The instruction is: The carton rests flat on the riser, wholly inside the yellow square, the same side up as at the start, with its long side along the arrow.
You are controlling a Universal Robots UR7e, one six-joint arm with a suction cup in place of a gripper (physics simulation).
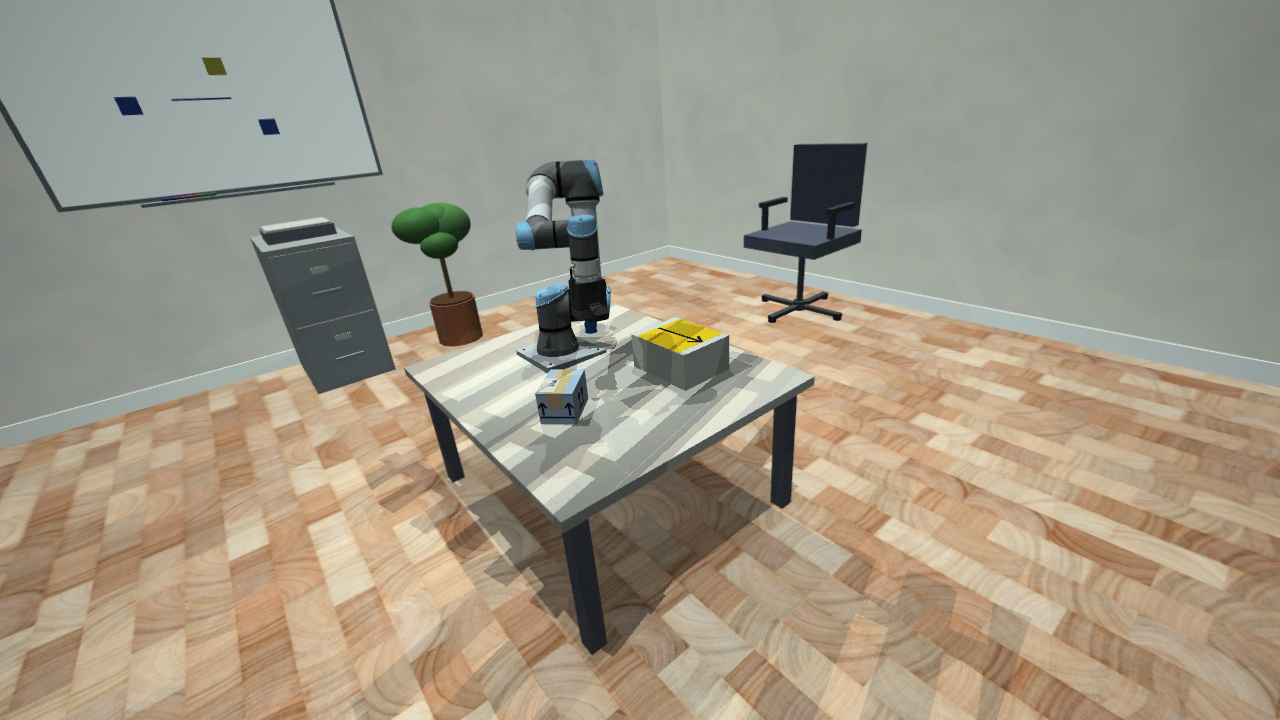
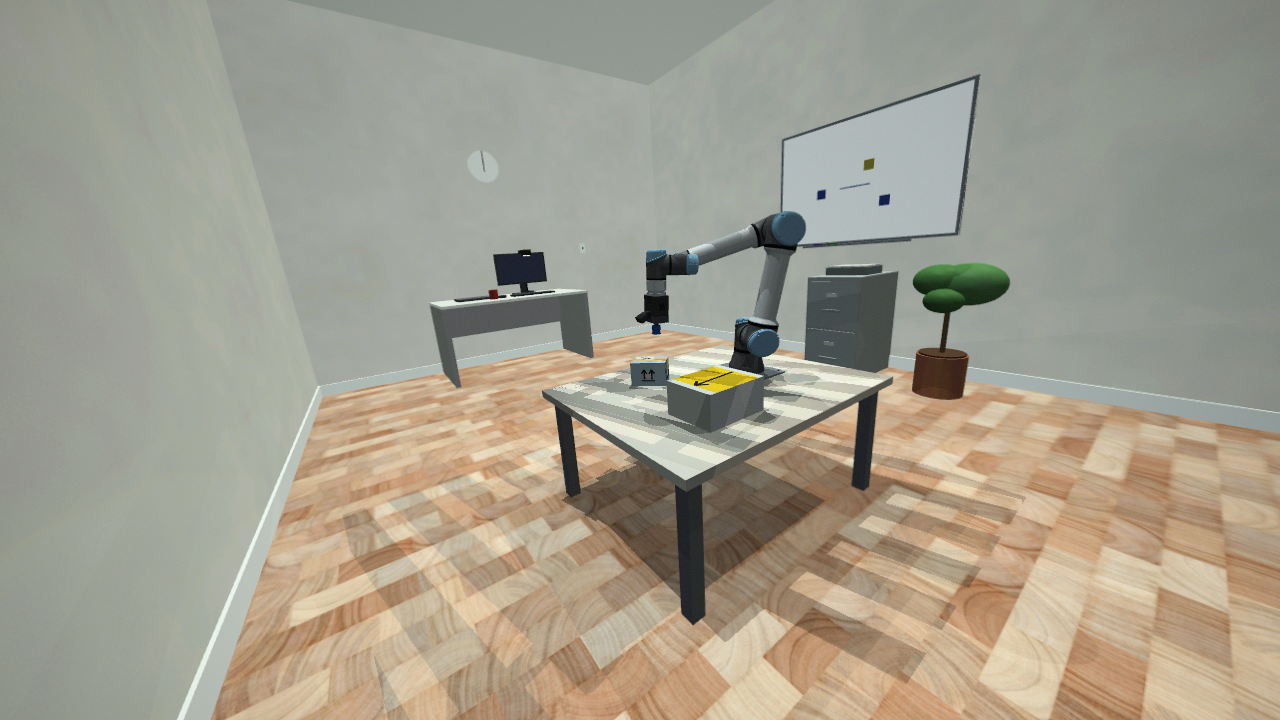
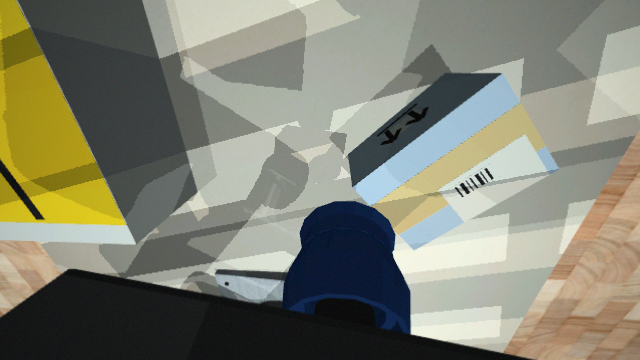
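The carton (image 1: 561, 396) (image 2: 648, 372) (image 3: 450, 170) is a light blue box with tan tape, a white barcode label on top and black up arrows on its sides. It stands upright on the table, apart from the riser. The grey riser (image 1: 660, 360) (image 2: 691, 404) (image 3: 125, 125) bears the yellow square (image 1: 666, 338) (image 2: 729, 377) (image 3: 55, 145) with a black arrow; no carton rests on it. My gripper, a dark blue suction cup (image 1: 590, 327) (image 2: 656, 330) (image 3: 347, 225), hangs in the air above table height, holds nothing and touches neither carton nor riser.
The table (image 1: 626, 452) (image 2: 680, 461) carries the arm's base plate (image 1: 563, 358) (image 3: 247, 286) behind the carton and riser. A filing cabinet (image 1: 326, 308) (image 2: 848, 322), a potted plant (image 1: 455, 317) (image 2: 939, 373) and an office chair (image 1: 801, 237) stand on the floor away from the table.
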